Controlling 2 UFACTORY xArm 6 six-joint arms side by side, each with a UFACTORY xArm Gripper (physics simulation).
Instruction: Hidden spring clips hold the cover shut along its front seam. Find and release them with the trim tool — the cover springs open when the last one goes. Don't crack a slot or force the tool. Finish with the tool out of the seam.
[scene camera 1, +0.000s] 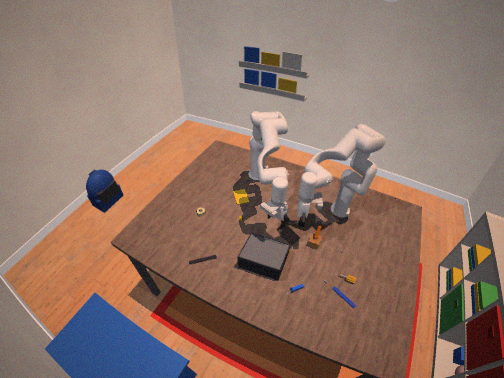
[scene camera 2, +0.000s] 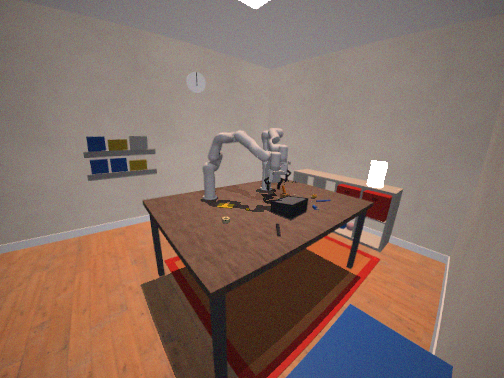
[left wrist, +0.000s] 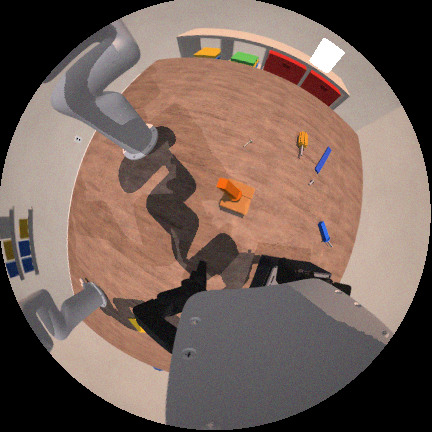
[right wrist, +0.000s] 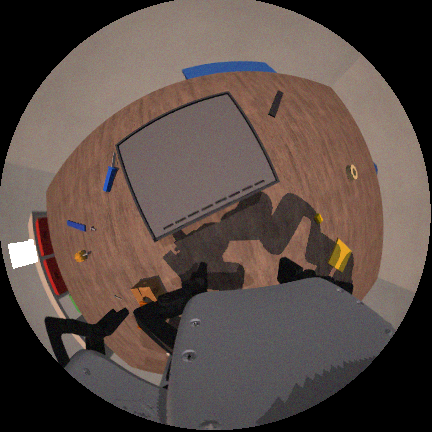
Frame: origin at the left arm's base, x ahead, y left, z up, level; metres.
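Where they show: left gripper, fingertip midpoint: (scene camera 1: 301, 219) (scene camera 2: 280, 180) (left wrist: 243, 271) (right wrist: 152, 338); right gripper, fingertip midpoint: (scene camera 1: 276, 222) (scene camera 2: 273, 189) (right wrist: 244, 272); left arm's base, origin of the base link: (scene camera 1: 340, 210) (scene camera 2: 266, 188) (left wrist: 139, 141); right arm's base, origin of the base link: (scene camera 1: 257, 174) (scene camera 2: 210, 197) (left wrist: 96, 293).
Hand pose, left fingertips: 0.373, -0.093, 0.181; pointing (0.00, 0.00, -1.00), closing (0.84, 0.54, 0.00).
Things, the pixels of their top centre, and the offset from my left fingertips, as dx, dy, dz.
- dark box with its grey cover, middle of its top: (right wrist: 187, 149) (scene camera 1: 264, 249) (scene camera 2: 290, 198) +0.221, -0.061, -0.076
- orange trim tool, middle of its top: (left wrist: 236, 187) (scene camera 1: 318, 229) -0.055, +0.089, -0.067
- orange block, middle of its top: (left wrist: 237, 195) (right wrist: 145, 298) (scene camera 1: 315, 238) -0.042, +0.092, -0.136
- blue-handled tool, middle of its top: (right wrist: 107, 170) (left wrist: 328, 236) (scene camera 1: 294, 287) +0.268, +0.167, -0.154
- blue bar, middle of its top: (left wrist: 324, 157) (right wrist: 74, 224) (scene camera 1: 344, 296) +0.146, +0.396, -0.175
- orange-handled screwdriver, middle of its top: (left wrist: 304, 141) (right wrist: 78, 256) (scene camera 1: 348, 276) +0.045, +0.358, -0.149
- black bar, middle of its top: (right wrist: 276, 101) (scene camera 1: 202, 259) +0.436, -0.308, -0.176
- tape roll, middle of its top: (right wrist: 353, 171) (scene camera 1: 200, 210) +0.212, -0.561, -0.156
- yellow pad, middle of its top: (right wrist: 340, 256) (left wrist: 143, 325) (scene camera 1: 241, 196) -0.054, -0.469, -0.175
The dark box with its grey cover (scene camera 1: 264, 251) (scene camera 2: 290, 204) (right wrist: 195, 160) sits on the table, cover flat and shut. A row of dark slots (right wrist: 220, 202) runs along the cover edge facing the arms; the clips are hidden. The orange trim tool (scene camera 1: 318, 231) (left wrist: 229, 188) stands upright in an orange block (scene camera 1: 314, 242) (left wrist: 241, 204) (right wrist: 145, 295) beside the box. My left gripper (scene camera 1: 302, 221) is open and empty, above the table behind the block, apart from the tool. My right gripper (scene camera 1: 281, 218) (right wrist: 244, 272) is open and empty, above the table behind the slotted edge.
The two grippers are close together. A blue-handled tool (scene camera 1: 297, 288) (right wrist: 110, 179), a blue bar (scene camera 1: 344, 297) and an orange-handled screwdriver (scene camera 1: 350, 279) (left wrist: 302, 140) lie at the right in scene camera 1. A black bar (scene camera 1: 202, 259), tape roll (scene camera 1: 200, 211) and yellow pad (scene camera 1: 241, 196) lie left.
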